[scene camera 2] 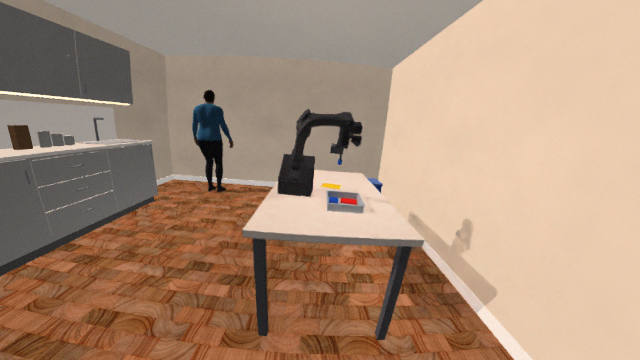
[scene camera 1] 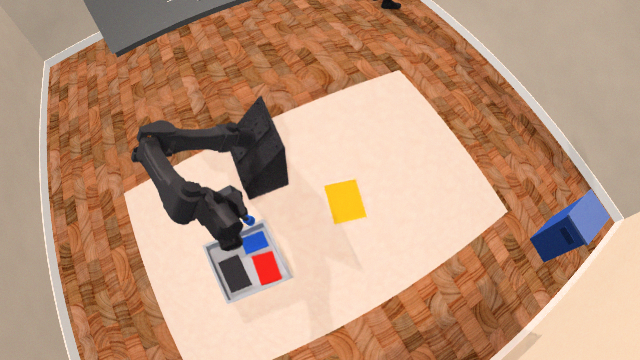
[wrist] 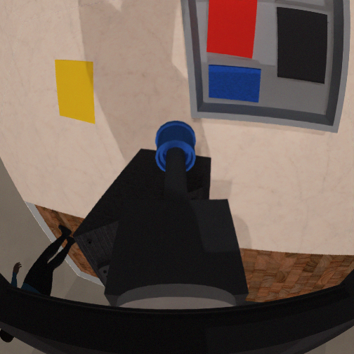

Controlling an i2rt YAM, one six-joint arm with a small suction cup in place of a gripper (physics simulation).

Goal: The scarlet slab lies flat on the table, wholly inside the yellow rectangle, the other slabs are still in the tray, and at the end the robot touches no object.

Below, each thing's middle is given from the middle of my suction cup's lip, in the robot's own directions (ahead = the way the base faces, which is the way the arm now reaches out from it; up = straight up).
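Labels:
The grey tray [scene camera 1: 213,252] is 23 cm below my suction cup, 5 cm ahead of it and 7 cm to the right of it. Counting from my suction cup again, I find the blue slab [wrist: 225,81] 2 cm to the right, 2 cm behind and 25 cm below, while the black slab [scene camera 1: 232,268] is 13 cm to the right, 7 cm ahead and also 25 cm below. The yellow rectangle [scene camera 1: 345,202] is 33 cm to the left of my suction cup, 5 cm behind it and 26 cm below it.

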